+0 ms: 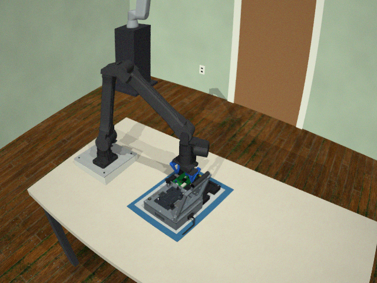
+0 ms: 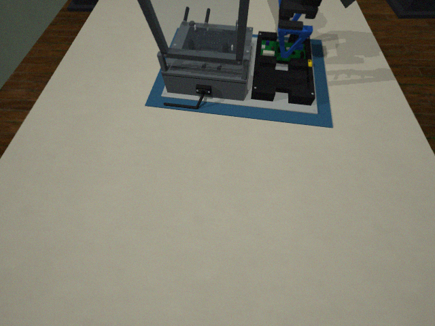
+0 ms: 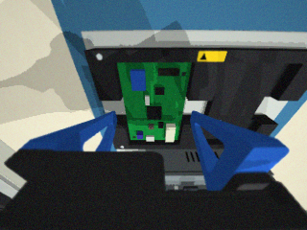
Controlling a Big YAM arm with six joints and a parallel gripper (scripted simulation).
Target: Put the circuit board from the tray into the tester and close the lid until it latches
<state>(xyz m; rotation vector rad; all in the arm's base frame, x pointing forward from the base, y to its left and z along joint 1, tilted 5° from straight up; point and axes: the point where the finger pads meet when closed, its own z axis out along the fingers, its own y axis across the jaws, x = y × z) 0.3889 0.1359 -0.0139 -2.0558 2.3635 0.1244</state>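
My gripper is now 20 mm above the green circuit board. From my hand the other things lie so: tester lid: 160 mm ahead, 190 mm to the right, 140 mm above.
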